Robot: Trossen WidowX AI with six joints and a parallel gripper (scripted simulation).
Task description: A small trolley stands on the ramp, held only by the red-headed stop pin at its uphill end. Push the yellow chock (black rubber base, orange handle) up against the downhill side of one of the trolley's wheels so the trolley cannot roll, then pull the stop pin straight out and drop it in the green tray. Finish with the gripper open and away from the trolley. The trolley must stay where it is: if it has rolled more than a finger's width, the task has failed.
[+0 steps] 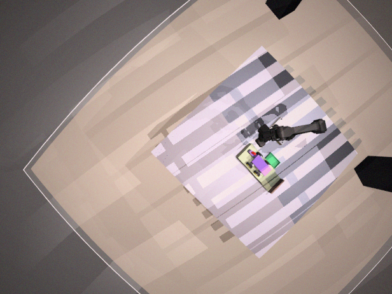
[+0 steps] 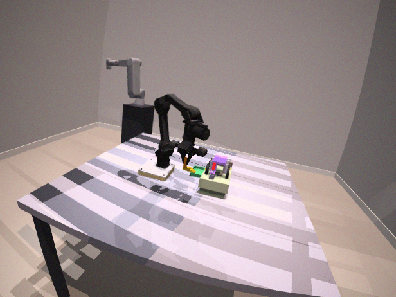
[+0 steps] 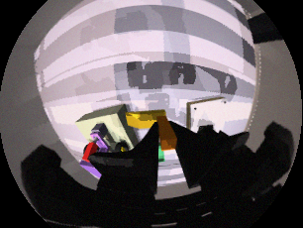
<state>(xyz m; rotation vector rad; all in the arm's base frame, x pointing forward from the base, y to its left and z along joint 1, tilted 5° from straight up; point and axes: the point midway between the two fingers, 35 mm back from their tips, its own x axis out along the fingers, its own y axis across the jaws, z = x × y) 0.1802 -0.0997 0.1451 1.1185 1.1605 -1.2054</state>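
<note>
Right now the purple trolley is 14 cm ahead of my gripper tip, 15 cm to the left of it and 3 cm below it. Round my gripper tip: yellow chock: 2 cm ahead, 1 cm below; red-headed stop pin: 13 cm ahead, 5 cm to the left, 1 cm below; pale green ramp: 14 cm ahead, 16 cm to the left, 9 cm below.
</note>
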